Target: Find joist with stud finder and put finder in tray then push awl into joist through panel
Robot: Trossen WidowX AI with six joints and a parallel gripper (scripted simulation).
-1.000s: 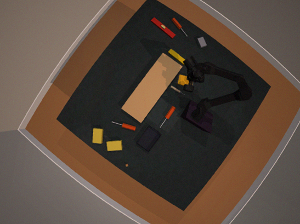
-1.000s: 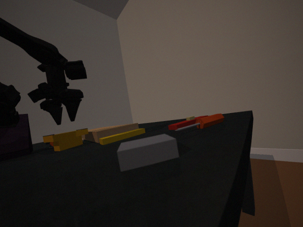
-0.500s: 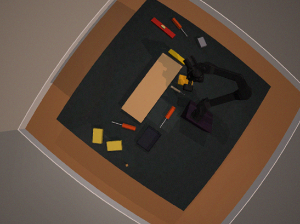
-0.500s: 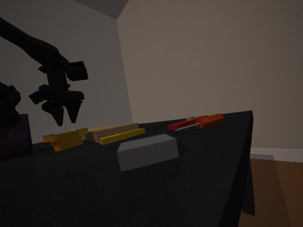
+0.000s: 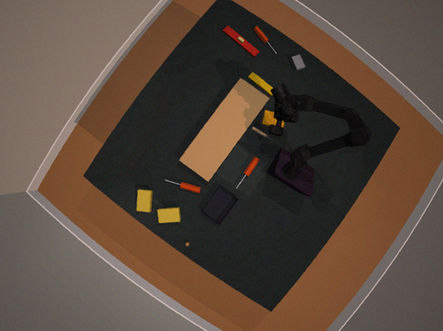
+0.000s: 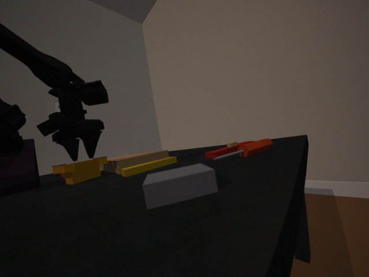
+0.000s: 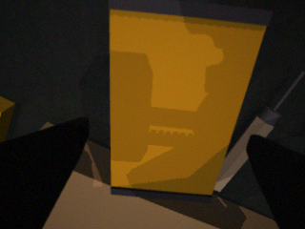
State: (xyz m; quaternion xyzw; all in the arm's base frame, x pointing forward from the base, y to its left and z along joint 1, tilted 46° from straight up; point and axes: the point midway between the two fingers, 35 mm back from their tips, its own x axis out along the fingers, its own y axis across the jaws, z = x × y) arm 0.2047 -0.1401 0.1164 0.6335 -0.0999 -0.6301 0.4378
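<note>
Now: gripper tip 2 cm past the yellow stud finder, 1 cm to the left of it and 5 cm above it. Round my gripper tip: awl (2 cm behind, 8 cm to the left, 5 cm below); then stud finder light (3 cm behind, 1 cm to the right, 6 cm below); then yellow bar (16 cm ahead, 13 cm to the right, 5 cm below).
</note>
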